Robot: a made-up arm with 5 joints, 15 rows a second.
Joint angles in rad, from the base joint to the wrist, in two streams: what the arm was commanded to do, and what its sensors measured. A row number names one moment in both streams.
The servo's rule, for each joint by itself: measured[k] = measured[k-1] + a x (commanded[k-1-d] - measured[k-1]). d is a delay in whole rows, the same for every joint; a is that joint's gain. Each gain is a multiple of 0.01, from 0.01 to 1. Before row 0 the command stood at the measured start. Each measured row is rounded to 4 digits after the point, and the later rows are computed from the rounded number. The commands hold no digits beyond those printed.
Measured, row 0:
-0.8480 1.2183 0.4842 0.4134 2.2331
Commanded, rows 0 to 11:
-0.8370 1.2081 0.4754 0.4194 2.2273
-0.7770 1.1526 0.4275 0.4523 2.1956
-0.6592 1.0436 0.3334 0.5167 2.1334
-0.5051 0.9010 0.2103 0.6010 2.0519
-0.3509 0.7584 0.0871 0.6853 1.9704
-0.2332 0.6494 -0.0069 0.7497 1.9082
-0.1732 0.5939 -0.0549 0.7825 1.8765
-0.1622 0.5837 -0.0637 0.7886 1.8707
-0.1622 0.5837 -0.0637 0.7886 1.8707
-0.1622 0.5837 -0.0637 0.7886 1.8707
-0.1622 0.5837 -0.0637 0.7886 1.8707
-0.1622 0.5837 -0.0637 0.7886 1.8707
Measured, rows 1 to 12:
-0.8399 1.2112 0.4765 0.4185 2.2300
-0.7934 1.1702 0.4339 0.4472 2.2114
-0.6941 1.0816 0.3465 0.5063 2.1693
-0.5542 0.9552 0.2280 0.5868 2.1059
-0.4038 0.8174 0.1054 0.6705 2.0327
-0.2776 0.6998 0.0077 0.7378 1.9655
-0.2003 0.6257 -0.0468 0.7758 1.9174
-0.1721 0.5963 -0.0615 0.7867 1.8922
-0.1648 0.5875 -0.0634 0.7883 1.8806
-0.1629 0.5848 -0.0637 0.7886 1.8753
-0.1624 0.5840 -0.0637 0.7886 1.8728
-0.1623 0.5838 -0.0637 0.7886 1.8717
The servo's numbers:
d 0
a 0.74 0.70 0.87 0.85 0.54

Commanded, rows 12 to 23:
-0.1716 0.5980 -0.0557 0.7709 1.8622
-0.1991 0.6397 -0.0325 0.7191 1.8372
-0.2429 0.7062 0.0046 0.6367 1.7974
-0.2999 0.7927 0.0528 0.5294 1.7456
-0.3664 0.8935 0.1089 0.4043 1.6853
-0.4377 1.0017 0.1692 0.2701 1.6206
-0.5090 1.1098 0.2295 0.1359 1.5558
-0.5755 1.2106 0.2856 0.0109 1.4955
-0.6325 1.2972 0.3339 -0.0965 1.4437
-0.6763 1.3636 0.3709 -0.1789 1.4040
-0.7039 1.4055 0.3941 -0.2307 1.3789
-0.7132 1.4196 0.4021 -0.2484 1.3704
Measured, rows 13 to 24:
-0.1692 0.5937 -0.0567 0.7736 1.8666
-0.1913 0.6259 -0.0356 0.7273 1.8507
-0.2295 0.6821 -0.0006 0.6503 1.8219
-0.2816 0.7595 0.0459 0.5475 1.7807
-0.3444 0.8533 0.1007 0.4258 1.7292
-0.4134 0.9572 0.1603 0.2935 1.6706
-0.4841 1.0640 0.2205 0.1595 1.6086
-0.5517 1.1666 0.2771 0.0332 1.5475
-0.6115 1.2580 0.3265 -0.0770 1.4914
-0.6595 1.3319 0.3651 -0.1636 1.4442
-0.6924 1.3834 0.3903 -0.2206 1.4089
-0.7078 1.4087 0.4006 -0.2442 1.3881

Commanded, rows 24 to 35:
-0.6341 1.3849 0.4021 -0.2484 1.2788
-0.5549 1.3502 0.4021 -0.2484 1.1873
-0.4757 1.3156 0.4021 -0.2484 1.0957
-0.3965 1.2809 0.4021 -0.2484 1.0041
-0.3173 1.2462 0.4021 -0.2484 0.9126
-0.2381 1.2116 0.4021 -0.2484 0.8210
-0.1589 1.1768 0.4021 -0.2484 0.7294
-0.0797 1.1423 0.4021 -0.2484 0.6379
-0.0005 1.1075 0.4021 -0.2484 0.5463
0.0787 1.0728 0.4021 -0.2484 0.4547
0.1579 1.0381 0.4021 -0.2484 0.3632
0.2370 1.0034 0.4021 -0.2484 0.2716
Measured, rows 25 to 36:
-0.6533 1.3920 0.4019 -0.2478 1.3291
-0.5805 1.3627 0.4021 -0.2483 1.2525
-0.5029 1.3297 0.4021 -0.2484 1.1678
-0.4242 1.2955 0.4021 -0.2484 1.0794
-0.3451 1.2610 0.4021 -0.2484 0.9893
-0.2659 1.2264 0.4021 -0.2484 0.8984
-0.1867 1.1917 0.4021 -0.2484 0.8071
-0.1075 1.1571 0.4021 -0.2484 0.7157
-0.0283 1.1224 0.4021 -0.2484 0.6242
0.0509 1.0877 0.4021 -0.2484 0.5327
0.1301 1.0530 0.4021 -0.2484 0.4412
0.2092 1.0183 0.4021 -0.2484 0.3496

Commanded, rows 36 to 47:
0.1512 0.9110 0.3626 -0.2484 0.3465
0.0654 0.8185 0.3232 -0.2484 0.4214
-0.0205 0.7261 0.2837 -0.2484 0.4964
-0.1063 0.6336 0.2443 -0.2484 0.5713
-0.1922 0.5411 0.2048 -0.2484 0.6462
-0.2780 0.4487 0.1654 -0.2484 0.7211
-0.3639 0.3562 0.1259 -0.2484 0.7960
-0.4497 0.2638 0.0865 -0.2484 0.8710
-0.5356 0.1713 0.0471 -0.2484 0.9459
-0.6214 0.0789 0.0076 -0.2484 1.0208
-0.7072 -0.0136 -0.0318 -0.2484 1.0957
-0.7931 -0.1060 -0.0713 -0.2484 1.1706
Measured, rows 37 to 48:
0.1663 0.9432 0.3677 -0.2484 0.3479
0.0916 0.8559 0.3290 -0.2484 0.3876
0.0086 0.7650 0.2896 -0.2484 0.4464
-0.0764 0.6730 0.2502 -0.2484 0.5138
-0.1621 0.5807 0.2107 -0.2484 0.5853
-0.2479 0.4883 0.1713 -0.2484 0.6586
-0.3337 0.3958 0.1318 -0.2484 0.7328
-0.4195 0.3034 0.0924 -0.2484 0.8074
-0.5054 0.2109 0.0530 -0.2484 0.8822
-0.5912 0.1185 0.0135 -0.2484 0.9570
-0.6770 0.0260 -0.0259 -0.2484 1.0319
-0.7629 -0.0664 -0.0654 -0.2484 1.1068

